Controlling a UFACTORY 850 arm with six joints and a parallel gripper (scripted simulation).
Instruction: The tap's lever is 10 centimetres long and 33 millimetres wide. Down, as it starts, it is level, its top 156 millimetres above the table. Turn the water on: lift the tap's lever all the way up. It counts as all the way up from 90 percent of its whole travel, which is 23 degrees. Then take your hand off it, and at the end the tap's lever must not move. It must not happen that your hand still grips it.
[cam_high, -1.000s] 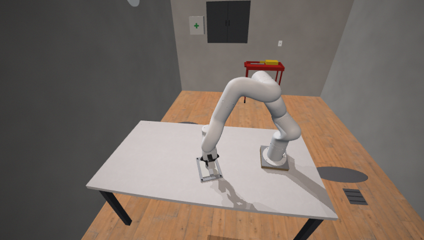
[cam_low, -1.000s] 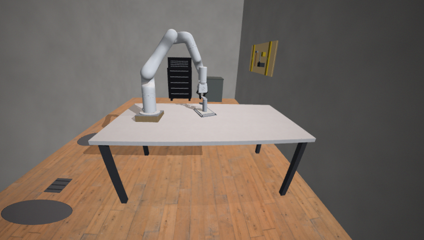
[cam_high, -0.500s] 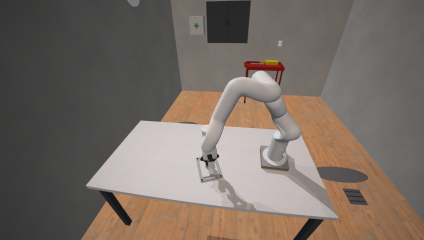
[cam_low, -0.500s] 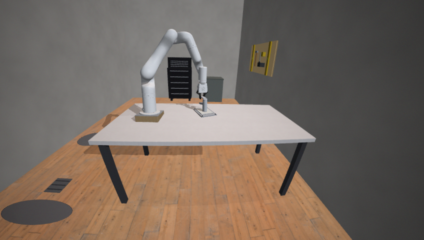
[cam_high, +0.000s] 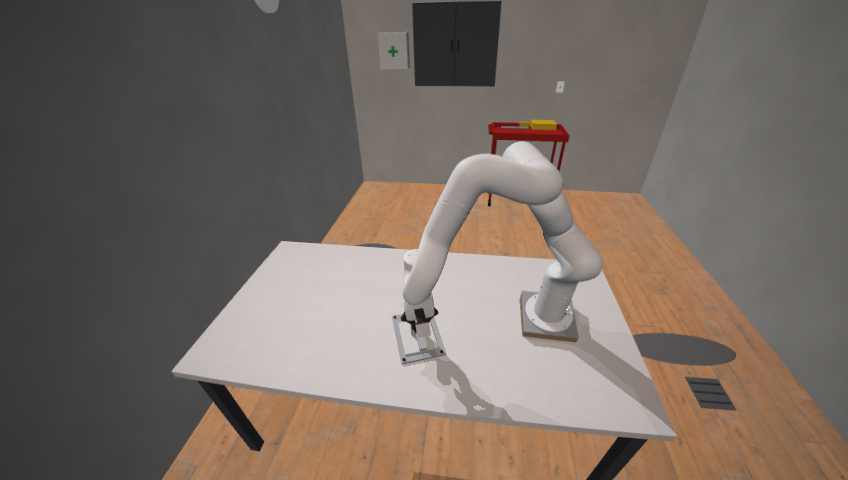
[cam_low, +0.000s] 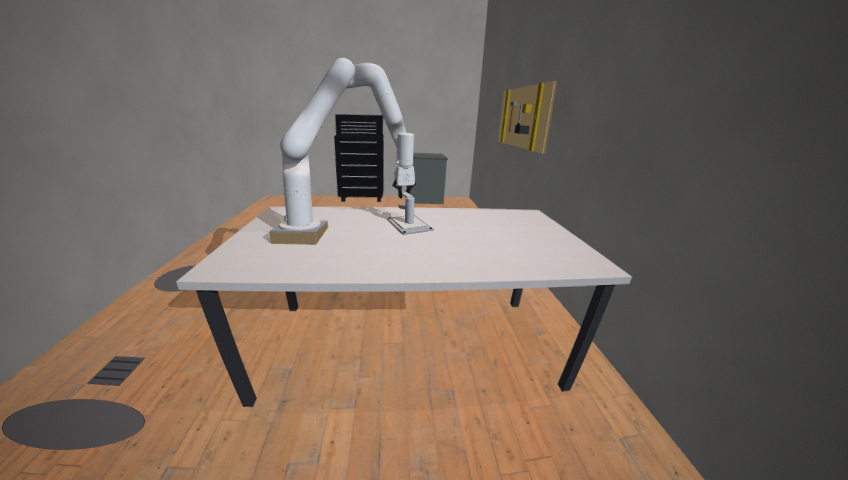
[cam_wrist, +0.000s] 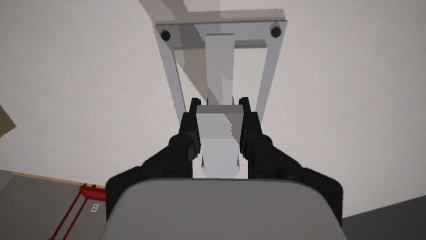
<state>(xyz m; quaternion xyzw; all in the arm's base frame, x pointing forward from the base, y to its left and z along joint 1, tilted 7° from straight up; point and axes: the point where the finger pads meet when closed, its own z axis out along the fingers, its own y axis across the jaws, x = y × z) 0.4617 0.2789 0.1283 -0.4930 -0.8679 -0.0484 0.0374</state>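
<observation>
The flat lever is 3 cm ahead of my hand and 5 cm to the right of it. Round my hand: base plate (4 cm ahead, 7 cm to the right, 14 cm below).
</observation>
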